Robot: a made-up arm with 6 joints. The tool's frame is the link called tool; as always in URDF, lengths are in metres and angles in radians.
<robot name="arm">
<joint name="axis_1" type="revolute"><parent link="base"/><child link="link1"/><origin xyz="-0.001 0.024 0.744"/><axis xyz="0 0 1"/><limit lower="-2.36" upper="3.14" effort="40" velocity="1.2"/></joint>
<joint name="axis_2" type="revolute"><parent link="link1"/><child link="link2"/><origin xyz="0.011 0.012 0.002"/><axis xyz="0 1 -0.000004"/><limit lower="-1.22" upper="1.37" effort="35" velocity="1.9"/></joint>
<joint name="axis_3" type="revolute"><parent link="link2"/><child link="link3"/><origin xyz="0.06 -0.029 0.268"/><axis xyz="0 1 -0.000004"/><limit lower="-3.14" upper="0.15" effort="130" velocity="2.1"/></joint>
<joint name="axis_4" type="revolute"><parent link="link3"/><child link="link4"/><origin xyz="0.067 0.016 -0.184"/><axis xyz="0 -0.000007 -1"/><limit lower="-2.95" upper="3.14" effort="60" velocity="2.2"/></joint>
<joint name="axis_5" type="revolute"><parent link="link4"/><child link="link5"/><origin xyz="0.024 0.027 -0.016"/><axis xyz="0 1 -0.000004"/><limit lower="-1.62" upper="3.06" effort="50" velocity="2.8"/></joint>
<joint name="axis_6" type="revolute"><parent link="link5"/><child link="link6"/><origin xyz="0.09 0.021 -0.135"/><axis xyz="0 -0.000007 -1"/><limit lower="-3.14" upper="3.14" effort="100" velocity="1.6"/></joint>
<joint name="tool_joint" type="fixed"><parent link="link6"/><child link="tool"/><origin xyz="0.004 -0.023 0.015" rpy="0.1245 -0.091 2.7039"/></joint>
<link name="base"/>
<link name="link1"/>
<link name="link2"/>
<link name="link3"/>
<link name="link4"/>
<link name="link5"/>
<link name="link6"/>
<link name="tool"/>
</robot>
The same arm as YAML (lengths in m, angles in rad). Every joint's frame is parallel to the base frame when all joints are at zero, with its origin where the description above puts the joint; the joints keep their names.
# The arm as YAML. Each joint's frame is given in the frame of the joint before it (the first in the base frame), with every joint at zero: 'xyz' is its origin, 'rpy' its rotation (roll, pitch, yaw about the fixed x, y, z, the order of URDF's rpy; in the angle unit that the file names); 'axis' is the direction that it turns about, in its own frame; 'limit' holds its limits. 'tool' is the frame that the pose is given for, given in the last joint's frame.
units:
  length: m
  angle: rad
joints:
  - name: axis_1
    type: revolute
    origin:
      xyz: [-0.001, 0.024, 0.744]
      rpy: [0.0, 0.0, 0.0]
    axis: [0.0, 0.0, 1.0]
    limit:
      lower: -2.36
      upper: 3.14
  - name: axis_2
    type: revolute
    origin:
      xyz: [0.011, 0.012, 0.002]
      rpy: [0.0, 0.0, 0.0]
    axis: [0.0, 1.0, 0.0]
    limit:
      lower: -1.22
      upper: 1.37
  - name: axis_3
    type: revolute
    origin:
      xyz: [0.06, -0.029, 0.268]
      rpy: [0.0, 0.0, 0.0]
    axis: [0.0, 1.0, 0.0]
    limit:
      lower: -3.14
      upper: 0.15
  - name: axis_4
    type: revolute
    origin:
      xyz: [0.067, 0.016, -0.184]
      rpy: [0.0, 0.0, 0.0]
    axis: [0.0, 0.0, -1.0]
    limit:
      lower: -2.95
      upper: 3.14
  - name: axis_5
    type: revolute
    origin:
      xyz: [0.024, 0.027, -0.016]
      rpy: [0.0, 0.0, 0.0]
    axis: [0.0, 1.0, 0.0]
    limit:
      lower: -1.62
      upper: 3.06
  - name: axis_6
    type: revolute
    origin:
      xyz: [0.09, 0.021, -0.135]
      rpy: [0.0, 0.0, 0.0]
    axis: [0.0, 0.0, -1.0]
    limit:
      lower: -3.14
      upper: 3.14
tool:
  origin:
    xyz: [0.004, -0.023, 0.015]
    rpy: [0.1245, -0.091, 2.7039]

